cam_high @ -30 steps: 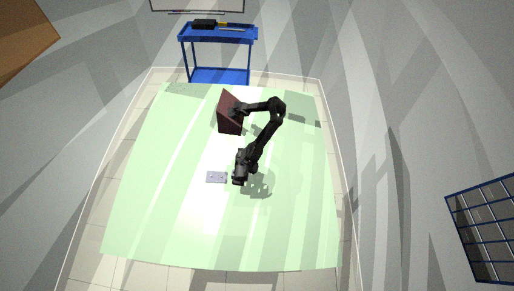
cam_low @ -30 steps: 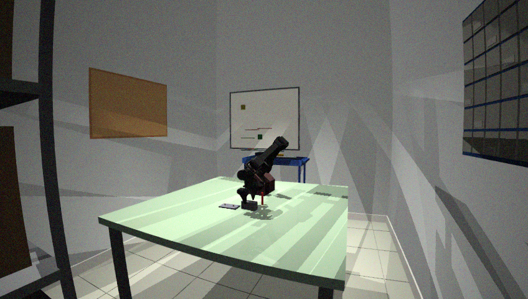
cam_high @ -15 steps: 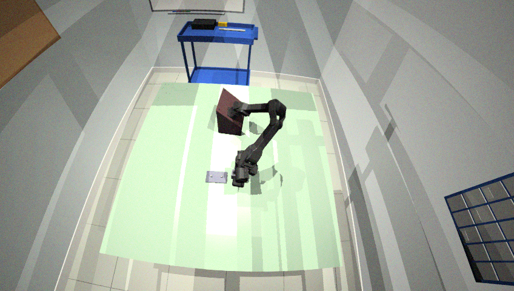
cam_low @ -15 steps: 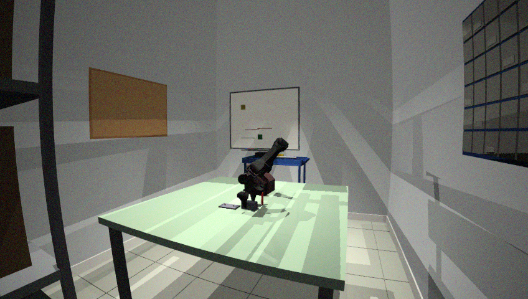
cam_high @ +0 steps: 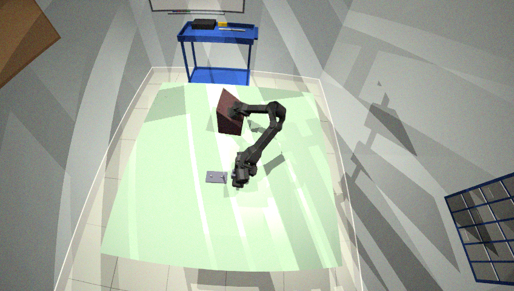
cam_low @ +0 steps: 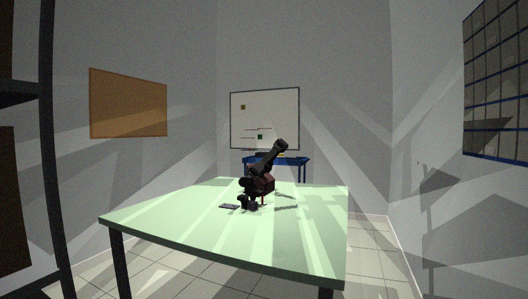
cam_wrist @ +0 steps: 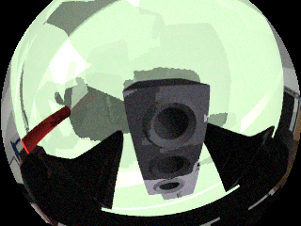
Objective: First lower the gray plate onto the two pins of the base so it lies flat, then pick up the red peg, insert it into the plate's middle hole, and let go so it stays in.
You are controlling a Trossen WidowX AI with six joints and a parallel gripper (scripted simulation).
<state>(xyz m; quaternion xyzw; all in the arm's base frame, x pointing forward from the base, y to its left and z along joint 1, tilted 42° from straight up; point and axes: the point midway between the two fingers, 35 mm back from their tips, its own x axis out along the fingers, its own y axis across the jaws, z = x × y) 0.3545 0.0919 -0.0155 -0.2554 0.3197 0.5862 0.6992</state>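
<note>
The base lies 10 mm ahead of my gripper tip and 140 mm to the right of it. Round my gripper tip: gray plate: 30 mm above; then red peg: 110 mm behind, 50 mm to the left, 30 mm above.
</note>
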